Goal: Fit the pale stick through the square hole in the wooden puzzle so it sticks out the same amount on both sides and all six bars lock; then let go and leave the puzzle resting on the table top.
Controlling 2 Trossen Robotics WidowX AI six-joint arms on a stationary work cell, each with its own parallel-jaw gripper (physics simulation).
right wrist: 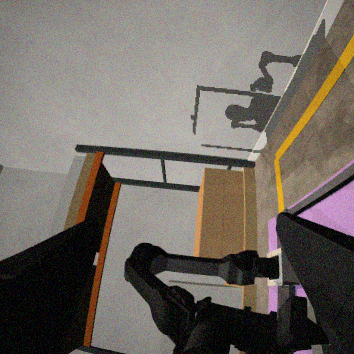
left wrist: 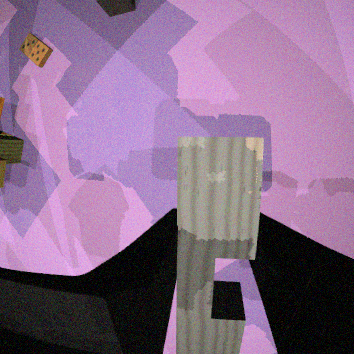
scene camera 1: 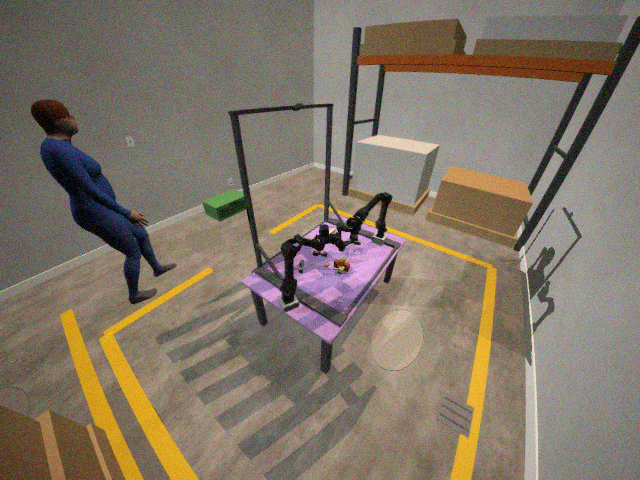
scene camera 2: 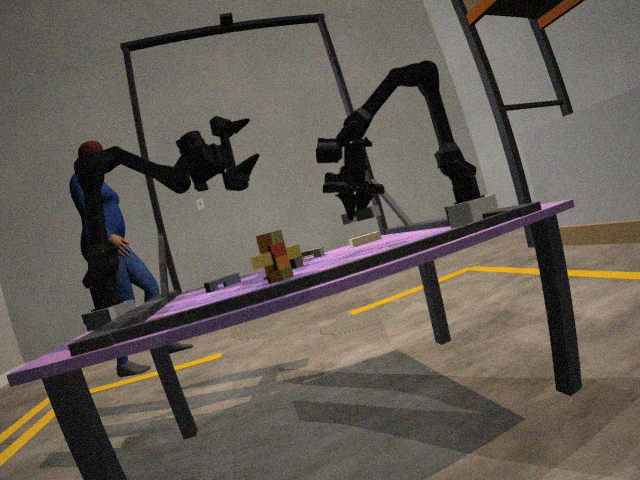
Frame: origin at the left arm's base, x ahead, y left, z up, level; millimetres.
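Seen in the pictures: left gripper, fingertip midpoint: (right wrist: 328, 341) (left wrist: 211, 217) (scene camera 2: 354, 220); right gripper, fingertip midpoint: (right wrist: 189, 225) (scene camera 1: 353, 235) (scene camera 2: 253, 136); left arm's base, link origin: (right wrist: 273, 267) (scene camera 1: 380, 235) (scene camera 2: 469, 200); right arm's base, link origin: (scene camera 1: 288, 299) (scene camera 2: 107, 307).
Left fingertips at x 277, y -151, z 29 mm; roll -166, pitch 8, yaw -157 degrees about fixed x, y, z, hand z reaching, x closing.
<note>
Offsets run from my left fingertips to a thing's top centre.
The pale stick {dy +20, dx -10, dz +25 mm} (left wrist: 218, 175) (scene camera 2: 360, 215) has a notch in it and sits between the fingers of my left gripper (left wrist: 211, 217) (scene camera 2: 356, 209). The gripper is shut on the stick and holds it level above the purple table (scene camera 2: 310, 291) (scene camera 1: 330, 330). The wooden puzzle (scene camera 2: 276, 255) (scene camera 1: 341, 265) is a cross of coloured bars and stands on the table to the left of that gripper. One green bar of the puzzle also shows in the left wrist view (left wrist: 8, 151). My right gripper (scene camera 2: 251, 139) (right wrist: 189, 225) is open and empty. It hangs high above the table, to the upper left of the puzzle.
A yellow die {dy -65, dx +246, dz -81 mm} (left wrist: 36, 50) (scene camera 1: 327, 264) and small dark blocks {dy -209, dx +379, dz -61 mm} (scene camera 2: 222, 282) {dy -335, dx +61, dz -61 mm} (scene camera 2: 312, 252) lie on the table. A pale block shape {dy -265, dx -138, dz -61 mm} (scene camera 2: 364, 238) shows under the left gripper; I cannot tell what it is. A gantry post (scene camera 2: 135, 103) stands behind, and a person (scene camera 1: 92, 190) beyond.
</note>
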